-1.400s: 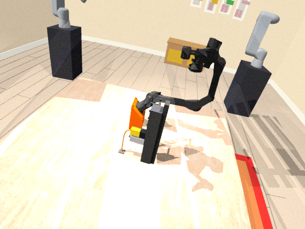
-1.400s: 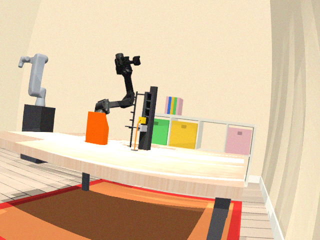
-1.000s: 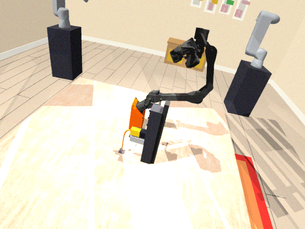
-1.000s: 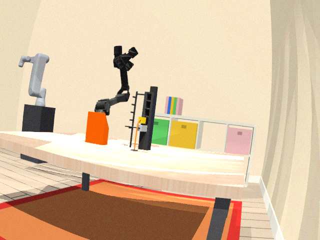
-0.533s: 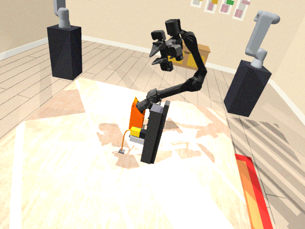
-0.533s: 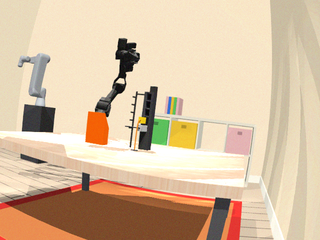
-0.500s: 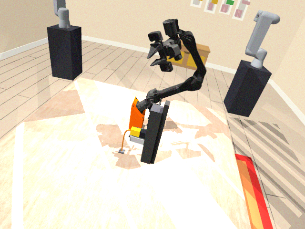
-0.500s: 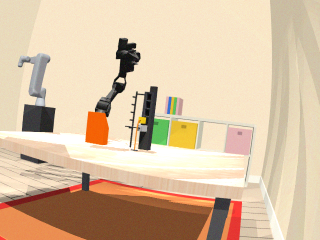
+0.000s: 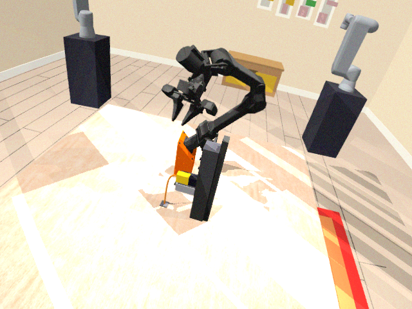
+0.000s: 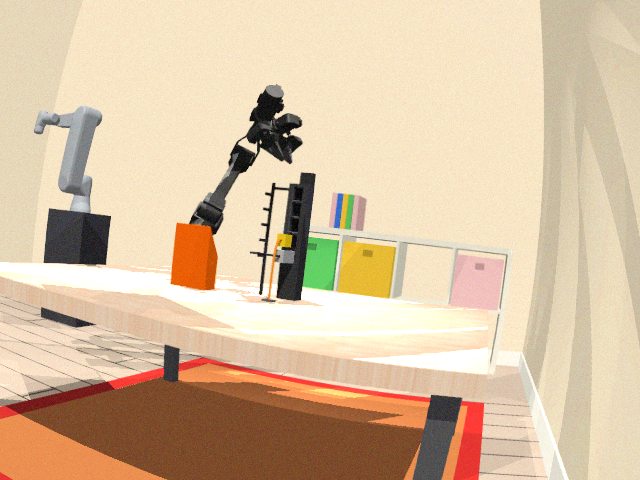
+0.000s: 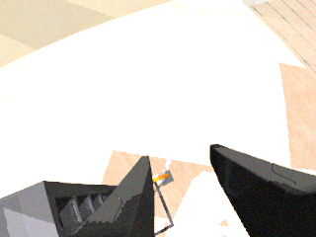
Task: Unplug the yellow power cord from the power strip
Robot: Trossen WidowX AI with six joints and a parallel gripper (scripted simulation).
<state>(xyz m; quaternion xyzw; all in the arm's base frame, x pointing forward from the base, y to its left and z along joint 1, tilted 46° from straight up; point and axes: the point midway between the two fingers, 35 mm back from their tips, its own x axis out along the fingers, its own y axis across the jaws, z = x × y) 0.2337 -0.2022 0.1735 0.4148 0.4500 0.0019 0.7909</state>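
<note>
Now: the yellow plug 20 cm below my gripper tip, 6 cm to the left of it and 1 cm ahead of it.
</note>
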